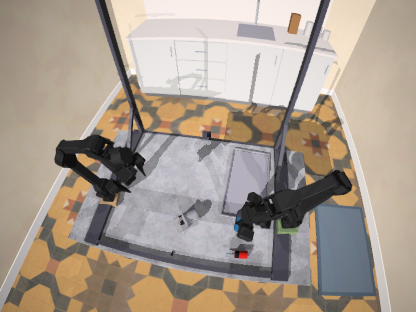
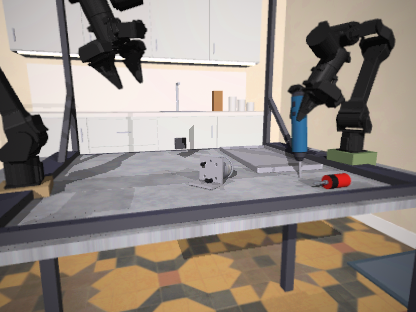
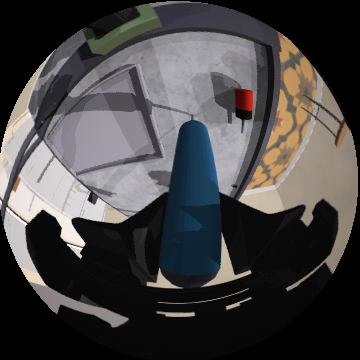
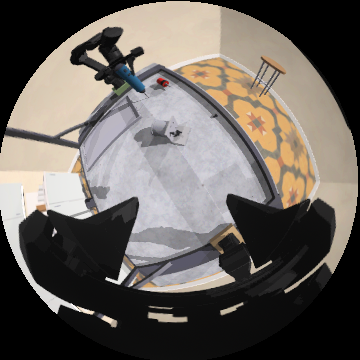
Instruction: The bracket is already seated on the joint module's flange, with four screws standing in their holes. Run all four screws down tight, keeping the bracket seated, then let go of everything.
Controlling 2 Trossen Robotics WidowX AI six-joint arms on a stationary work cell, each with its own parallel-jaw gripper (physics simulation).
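Places are measured from the left arm's base along level axes (x ahead, y left, z up), in metres.
Where they show: left gripper, fingertip midpoint: [image 1: 237, 218] [image 2: 294, 119] [image 3: 190, 195] [image 4: 128, 77]; right gripper, fingertip midpoint: [image 1: 137, 184] [image 2: 132, 86] [image 4: 183, 200]; left arm's base at its link origin: [image 1: 287, 221] [image 2: 351, 150] [image 4: 119, 84]; right arm's base at its link origin: [image 1: 109, 195] [image 2: 25, 183] [image 4: 228, 242].
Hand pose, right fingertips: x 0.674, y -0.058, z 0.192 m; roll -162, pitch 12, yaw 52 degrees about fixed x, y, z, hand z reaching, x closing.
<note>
Things, the pixels of their top centre, and the offset from my right fingertips.
- grey bracket at its top centre: [image 2: 206, 158] [image 4: 175, 125] [image 1: 179, 219] dz -0.176, dx -0.164, dy +0.075 m
- joint module at its top centre: [image 2: 217, 156] [image 4: 160, 123] [image 1: 189, 214] dz -0.180, dx -0.206, dy +0.047 m
- blue screwdriver at its top centre: [image 3: 204, 284] [image 2: 302, 91] [image 1: 243, 215] [image 4: 119, 62] dz -0.009, dx -0.430, dy +0.094 m
- black tool at its top centre: [image 3: 247, 115] [image 2: 330, 174] [image 1: 237, 253] [image 4: 163, 80] dz -0.212, dx -0.434, dy +0.209 m
- flat grey tray at its top centre: [image 3: 83, 143] [image 2: 262, 154] [image 1: 247, 181] [image 4: 102, 130] dz -0.230, dx -0.488, dy -0.174 m
The grey bracket [image 1: 181, 223] [image 2: 216, 171] [image 4: 183, 131] sits on the flange of the joint module [image 2: 229, 167] [image 4: 159, 127], which lies on its side at the table's middle. Dark screws [image 2: 209, 180] [image 4: 175, 133] show on the bracket's face; how deep they sit is too small to tell. My left gripper [image 2: 301, 107] [image 3: 190, 195] is shut on the blue screwdriver [image 1: 237, 224] [image 2: 299, 130] [image 3: 192, 170] [image 4: 131, 80], upright, bit down, right of the module; whether the bit touches the table is unclear. My right gripper [image 1: 137, 182] [image 2: 131, 84] [image 4: 183, 200] is open and empty, high at the left.
A red and black tool [image 1: 241, 254] [image 2: 336, 181] [image 3: 244, 100] [image 4: 162, 82] lies near the front right. A flat grey tray [image 1: 225, 200] [image 2: 290, 169] [image 3: 150, 120] lies at the right, behind the blue screwdriver. Dark frame posts [image 1: 296, 85] stand at the back corners.
</note>
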